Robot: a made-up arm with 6 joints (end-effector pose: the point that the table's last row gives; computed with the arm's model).
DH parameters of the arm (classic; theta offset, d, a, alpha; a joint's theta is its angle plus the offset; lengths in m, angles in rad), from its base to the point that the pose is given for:
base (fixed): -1.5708 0.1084 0 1.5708
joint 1: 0 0.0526 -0.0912 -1.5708
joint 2: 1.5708 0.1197 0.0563 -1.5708
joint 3: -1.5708 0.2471 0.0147 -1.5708
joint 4: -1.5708 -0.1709 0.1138 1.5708
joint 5: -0.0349 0 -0.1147 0
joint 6: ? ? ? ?
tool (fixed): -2.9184 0.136 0 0
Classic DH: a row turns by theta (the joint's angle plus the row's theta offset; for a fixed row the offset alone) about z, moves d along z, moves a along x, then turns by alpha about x.
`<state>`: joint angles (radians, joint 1 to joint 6).
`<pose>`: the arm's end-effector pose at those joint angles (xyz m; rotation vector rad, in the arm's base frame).
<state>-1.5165 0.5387 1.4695 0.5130 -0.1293 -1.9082</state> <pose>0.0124 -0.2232 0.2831 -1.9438 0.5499 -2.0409</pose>
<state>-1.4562 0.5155 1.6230 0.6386 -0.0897 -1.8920</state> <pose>0.0060 -0.2226 0.2860 -2.2059 0.2680 -1.9336</pose>
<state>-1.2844 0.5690 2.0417 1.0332 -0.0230 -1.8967</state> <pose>-0.0245 -0.2231 0.3347 2.6344 0.4821 1.4924</pose>
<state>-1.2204 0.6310 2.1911 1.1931 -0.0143 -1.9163</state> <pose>-0.0406 -0.2186 0.3662 2.5553 0.6663 1.2550</pose>
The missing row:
joint 6: -1.3127 0 0.1812 3.1416
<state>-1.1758 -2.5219 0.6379 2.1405 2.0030 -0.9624</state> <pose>-0.0150 -0.3887 0.4594 -0.8777 0.3565 1.2766</pose>
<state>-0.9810 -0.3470 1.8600 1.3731 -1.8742 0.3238</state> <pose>0.0821 -0.0919 0.3605 2.6001 0.3299 -0.3092</pose>
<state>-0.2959 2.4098 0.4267 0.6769 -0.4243 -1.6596</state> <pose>-0.0775 0.0153 0.2857 -0.4898 -0.3172 -1.8668</pose>
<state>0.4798 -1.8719 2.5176 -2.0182 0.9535 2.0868</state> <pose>0.2660 0.0151 0.3483 -1.5570 0.2684 -2.0988</pose>
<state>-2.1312 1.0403 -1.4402 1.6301 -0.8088 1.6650</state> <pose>-0.2235 0.0212 0.1180 -1.9027 0.9533 -1.0562</pose>
